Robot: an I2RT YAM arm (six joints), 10 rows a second.
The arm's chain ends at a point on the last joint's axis. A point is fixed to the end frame.
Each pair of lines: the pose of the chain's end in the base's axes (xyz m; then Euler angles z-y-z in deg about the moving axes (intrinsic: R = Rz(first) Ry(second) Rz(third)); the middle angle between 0 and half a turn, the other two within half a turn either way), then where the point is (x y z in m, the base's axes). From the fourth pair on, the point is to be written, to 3 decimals.
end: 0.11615, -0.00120, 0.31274, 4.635, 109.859, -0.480
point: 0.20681 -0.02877 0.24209
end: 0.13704, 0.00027, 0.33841, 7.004, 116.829, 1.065
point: 0.21907 -0.02372 0.25676
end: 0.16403, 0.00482, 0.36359, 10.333, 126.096, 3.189
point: 0.23241 -0.01565 0.26937
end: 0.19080, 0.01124, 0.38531, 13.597, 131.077, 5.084
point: 0.251 -0.006 0.285
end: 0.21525, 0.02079, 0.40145, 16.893, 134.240, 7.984
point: 0.269 0.007 0.297
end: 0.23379, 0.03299, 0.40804, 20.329, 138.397, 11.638
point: 0.279 0.022 0.300
